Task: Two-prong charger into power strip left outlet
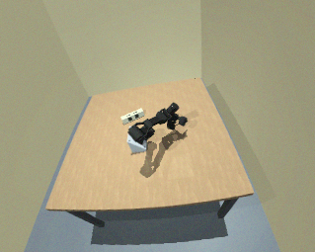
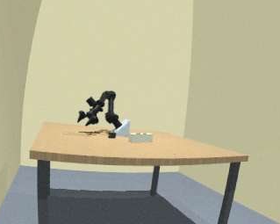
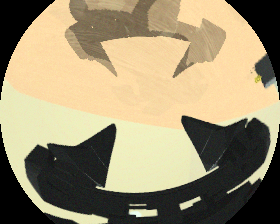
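Now: the dark two-prong charger 80 mm ahead of my gripper tip, 220 mm to the left of it and 50 mm below it.
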